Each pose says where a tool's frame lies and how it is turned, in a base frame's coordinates. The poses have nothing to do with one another.
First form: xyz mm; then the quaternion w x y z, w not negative.
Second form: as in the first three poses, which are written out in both.
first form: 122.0, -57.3, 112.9, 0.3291, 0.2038, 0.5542, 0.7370
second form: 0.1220, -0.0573, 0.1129, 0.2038, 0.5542, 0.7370, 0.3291
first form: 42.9, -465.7, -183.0, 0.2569, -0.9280, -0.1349, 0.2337
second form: 0.0429, -0.4657, -0.1830, -0.9280, -0.1349, 0.2337, 0.2569
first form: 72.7, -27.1, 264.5, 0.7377, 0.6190, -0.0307, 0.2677
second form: 0.0727, -0.0271, 0.2645, 0.6190, -0.0307, 0.2677, 0.7377
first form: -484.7, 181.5, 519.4, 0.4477, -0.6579, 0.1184, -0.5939
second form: -0.4847, 0.1815, 0.5194, -0.6579, 0.1184, -0.5939, 0.4477
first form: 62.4, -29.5, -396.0, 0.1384, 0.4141, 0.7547, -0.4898
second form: 0.0624, -0.0295, -0.3960, 0.4141, 0.7547, -0.4898, 0.1384
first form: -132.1, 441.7, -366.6, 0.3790, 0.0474, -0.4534, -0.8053
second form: -0.1321, 0.4417, -0.3666, 0.0474, -0.4534, -0.8053, 0.3790
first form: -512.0, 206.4, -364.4, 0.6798, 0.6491, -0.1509, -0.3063
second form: -0.5120, 0.2064, -0.3644, 0.6491, -0.1509, -0.3063, 0.6798
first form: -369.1, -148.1, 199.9, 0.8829, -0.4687, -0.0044, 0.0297
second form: -0.3691, -0.1481, 0.1999, -0.4687, -0.0044, 0.0297, 0.8829
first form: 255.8, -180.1, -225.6, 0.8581, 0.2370, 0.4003, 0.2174
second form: 0.2558, -0.1801, -0.2256, 0.2370, 0.4003, 0.2174, 0.8581
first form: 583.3, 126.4, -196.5, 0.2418, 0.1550, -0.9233, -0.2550
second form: 0.5833, 0.1264, -0.1965, 0.1550, -0.9233, -0.2550, 0.2418
